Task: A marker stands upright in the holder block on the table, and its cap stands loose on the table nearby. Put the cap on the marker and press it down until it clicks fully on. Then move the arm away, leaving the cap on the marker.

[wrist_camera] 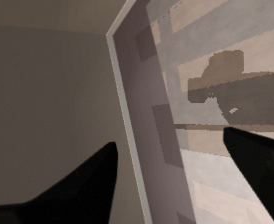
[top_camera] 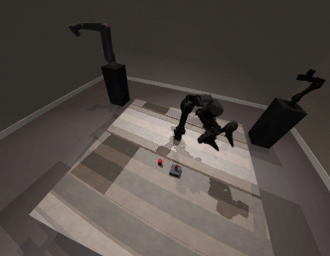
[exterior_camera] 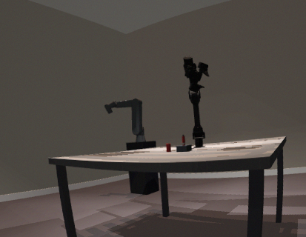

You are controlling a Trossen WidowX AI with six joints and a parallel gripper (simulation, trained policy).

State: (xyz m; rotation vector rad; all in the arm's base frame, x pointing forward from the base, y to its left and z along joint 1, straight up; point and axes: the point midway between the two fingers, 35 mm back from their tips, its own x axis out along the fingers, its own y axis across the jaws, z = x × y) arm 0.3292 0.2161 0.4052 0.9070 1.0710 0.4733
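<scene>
Right now the red cap is 360 mm below my gripper tip, 310 mm to the right of it and 40 mm behind it. The rest, counted from my gripper tip: grey holder block 370 mm below, 190 mm to the right, 10 mm behind.
</scene>
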